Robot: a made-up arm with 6 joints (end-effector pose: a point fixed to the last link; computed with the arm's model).
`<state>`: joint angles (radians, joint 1 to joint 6).
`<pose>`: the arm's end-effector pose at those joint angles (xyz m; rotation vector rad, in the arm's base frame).
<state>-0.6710 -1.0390 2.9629 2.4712 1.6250 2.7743</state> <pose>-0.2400 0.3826 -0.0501 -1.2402 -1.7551 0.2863</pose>
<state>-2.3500 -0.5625 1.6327 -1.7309 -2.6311 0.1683</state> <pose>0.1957 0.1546 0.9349 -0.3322 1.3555 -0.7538</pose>
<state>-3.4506 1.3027 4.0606 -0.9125 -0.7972 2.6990</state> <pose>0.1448 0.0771 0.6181 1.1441 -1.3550 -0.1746</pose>
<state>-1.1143 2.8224 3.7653 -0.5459 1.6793 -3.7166</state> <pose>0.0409 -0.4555 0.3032 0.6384 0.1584 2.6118</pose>
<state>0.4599 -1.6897 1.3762 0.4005 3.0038 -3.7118</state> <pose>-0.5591 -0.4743 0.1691 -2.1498 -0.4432 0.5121</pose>
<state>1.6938 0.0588 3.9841 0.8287 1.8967 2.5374</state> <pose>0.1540 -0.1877 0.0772 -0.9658 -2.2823 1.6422</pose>
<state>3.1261 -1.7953 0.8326 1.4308 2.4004 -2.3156</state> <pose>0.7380 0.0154 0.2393 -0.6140 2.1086 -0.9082</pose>
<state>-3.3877 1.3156 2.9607 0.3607 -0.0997 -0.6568</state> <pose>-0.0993 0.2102 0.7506 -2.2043 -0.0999 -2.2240</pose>
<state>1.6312 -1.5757 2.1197 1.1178 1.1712 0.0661</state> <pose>0.1171 -0.5446 -0.1458 -0.8862 1.4138 2.5098</pose>
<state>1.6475 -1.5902 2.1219 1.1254 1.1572 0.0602</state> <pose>0.1241 -0.5359 -0.1549 -0.9118 1.4029 2.5321</pose>
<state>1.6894 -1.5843 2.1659 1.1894 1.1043 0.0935</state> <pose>0.1332 -0.5138 -0.1681 0.9850 -1.3270 -2.6592</pose>
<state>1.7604 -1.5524 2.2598 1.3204 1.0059 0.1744</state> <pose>0.1401 -0.4776 -0.1819 0.9714 -0.9951 -2.5426</pose>
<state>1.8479 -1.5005 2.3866 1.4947 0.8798 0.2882</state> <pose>0.1395 -0.4371 -0.1892 0.9140 -0.5845 -2.3531</pose>
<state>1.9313 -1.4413 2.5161 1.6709 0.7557 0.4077</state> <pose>0.1321 -0.4049 -0.1869 0.8182 -0.2057 -2.1263</pose>
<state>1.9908 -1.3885 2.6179 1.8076 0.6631 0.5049</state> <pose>0.1236 -0.3872 -0.1785 0.7186 0.0596 -1.9320</pose>
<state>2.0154 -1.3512 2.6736 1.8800 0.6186 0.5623</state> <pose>0.1177 -0.3830 -0.1694 0.6520 0.1847 -1.8292</pose>
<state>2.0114 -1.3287 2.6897 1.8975 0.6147 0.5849</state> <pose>0.1144 -0.3870 -0.1621 0.6232 0.2044 -1.8150</pose>
